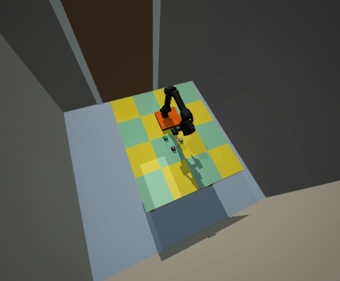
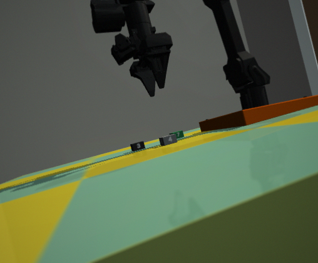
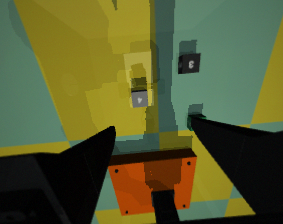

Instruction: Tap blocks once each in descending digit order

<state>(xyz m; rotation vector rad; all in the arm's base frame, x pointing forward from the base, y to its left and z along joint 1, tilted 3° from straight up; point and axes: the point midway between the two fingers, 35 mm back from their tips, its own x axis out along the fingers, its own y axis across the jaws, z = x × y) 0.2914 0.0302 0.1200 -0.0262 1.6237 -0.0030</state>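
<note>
The green block lies 60 mm behind my gripper tip, 110 mm to the right of it and 110 mm below it. From my gripper tip the other things lie so: grey block marked 4: 10 mm ahead, 10 mm to the left, 110 mm below; then black block marked 3: 60 mm ahead, 90 mm to the right, 110 mm below.
</note>
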